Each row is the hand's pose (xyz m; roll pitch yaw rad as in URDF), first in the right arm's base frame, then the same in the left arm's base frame.
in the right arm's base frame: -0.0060 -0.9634 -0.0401 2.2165 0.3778 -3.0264
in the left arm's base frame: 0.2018 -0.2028 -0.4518 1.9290 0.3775 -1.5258
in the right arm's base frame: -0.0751 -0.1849 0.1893 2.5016 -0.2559 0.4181
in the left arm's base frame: -0.4858 -0.2915 -0.0243 2.7671 -0.3394 1.9470
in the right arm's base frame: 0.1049 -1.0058 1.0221 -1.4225 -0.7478 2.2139
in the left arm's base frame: 0.5174 -0.0628 0.5598 -1.6766 -0.9575 -2.2692
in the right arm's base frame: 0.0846 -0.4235 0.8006 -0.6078 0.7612 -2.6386
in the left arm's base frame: -0.1014 -0.1080 0.4998 -0.9750 0.8431 -1.2970
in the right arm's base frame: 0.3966 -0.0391 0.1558 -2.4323 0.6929 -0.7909
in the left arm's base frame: -0.6534 0.1741 -0.0260 -2.1574 0.8776 1.0121
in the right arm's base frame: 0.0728 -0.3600 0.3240 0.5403 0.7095 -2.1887
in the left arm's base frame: -0.2873 -0.1344 0.0571 0.2694 0.9010 -0.7782
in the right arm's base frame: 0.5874 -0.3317 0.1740 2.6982 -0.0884 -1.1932
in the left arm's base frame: -0.3739 0.3749 -0.0887 2.7811 0.1656 0.4173
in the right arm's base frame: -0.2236 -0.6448 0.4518 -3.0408 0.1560 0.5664
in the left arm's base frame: 0.0323 -0.4178 0.1102 -2.8074 0.0241 2.1948
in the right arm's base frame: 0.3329 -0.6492 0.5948 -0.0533 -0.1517 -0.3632
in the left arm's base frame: 0.0525 0.1421 0.2378 0.1896 -0.0379 1.2209
